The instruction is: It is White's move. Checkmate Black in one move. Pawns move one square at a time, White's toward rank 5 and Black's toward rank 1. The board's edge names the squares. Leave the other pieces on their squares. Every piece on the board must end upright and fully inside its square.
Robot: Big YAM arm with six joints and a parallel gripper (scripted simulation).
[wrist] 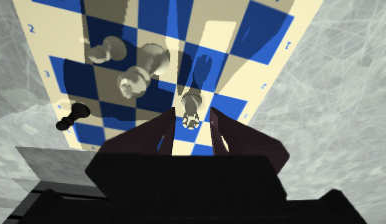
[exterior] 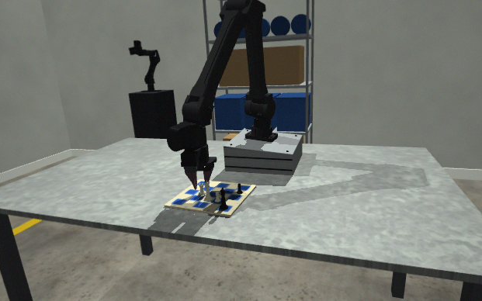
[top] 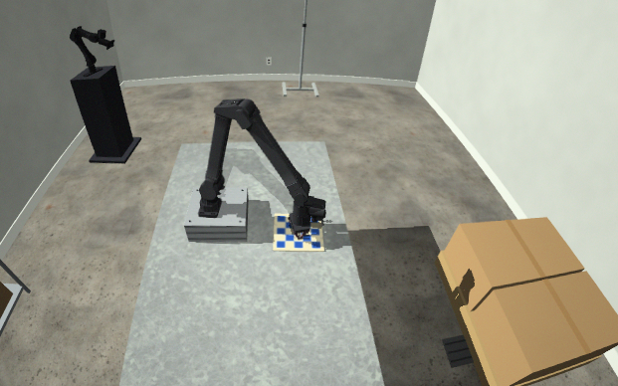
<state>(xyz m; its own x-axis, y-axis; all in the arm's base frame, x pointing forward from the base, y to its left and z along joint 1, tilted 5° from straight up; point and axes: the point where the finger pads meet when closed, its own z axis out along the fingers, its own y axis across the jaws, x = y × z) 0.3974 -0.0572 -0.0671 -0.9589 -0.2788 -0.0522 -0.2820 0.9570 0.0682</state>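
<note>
The white crowned piece lies 10 mm below my hand. Round my hand: white king: 40 mm to the left, 40 mm ahead, 10 mm above; then white pawn: 80 mm to the left, 40 mm ahead, 10 mm below; then blue-and-cream chessboard: 40 mm to the left, 30 mm below.
</note>
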